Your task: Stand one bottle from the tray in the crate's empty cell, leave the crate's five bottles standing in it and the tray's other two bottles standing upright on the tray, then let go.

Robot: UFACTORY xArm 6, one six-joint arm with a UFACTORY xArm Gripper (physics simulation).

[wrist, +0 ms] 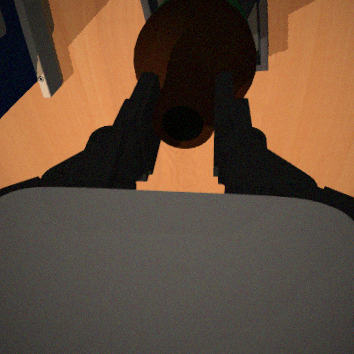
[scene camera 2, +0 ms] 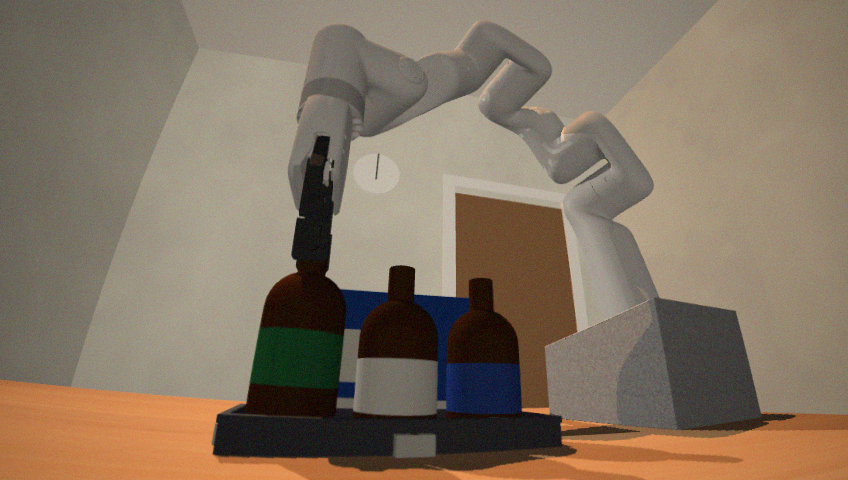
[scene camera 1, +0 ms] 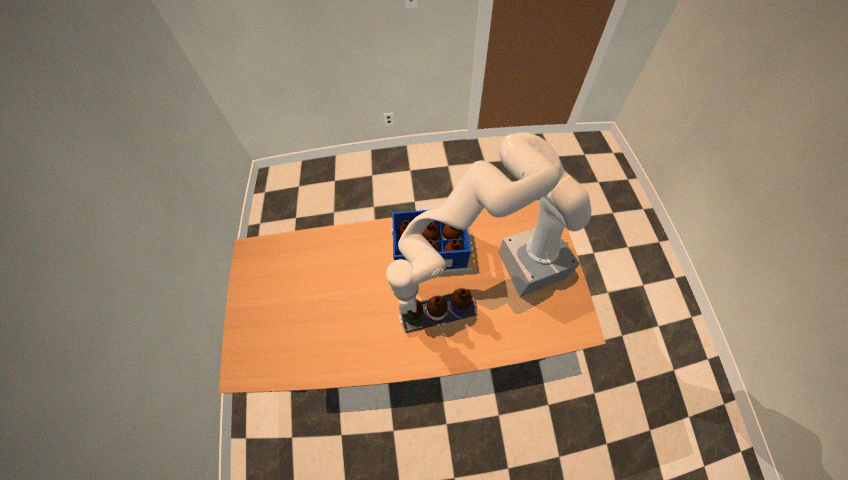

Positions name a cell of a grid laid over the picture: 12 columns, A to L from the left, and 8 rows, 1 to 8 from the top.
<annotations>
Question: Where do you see a green-labelled brown bottle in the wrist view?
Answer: G2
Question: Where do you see a white-labelled bottle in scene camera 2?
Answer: F7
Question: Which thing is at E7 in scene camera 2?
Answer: A green-labelled brown bottle.
</annotations>
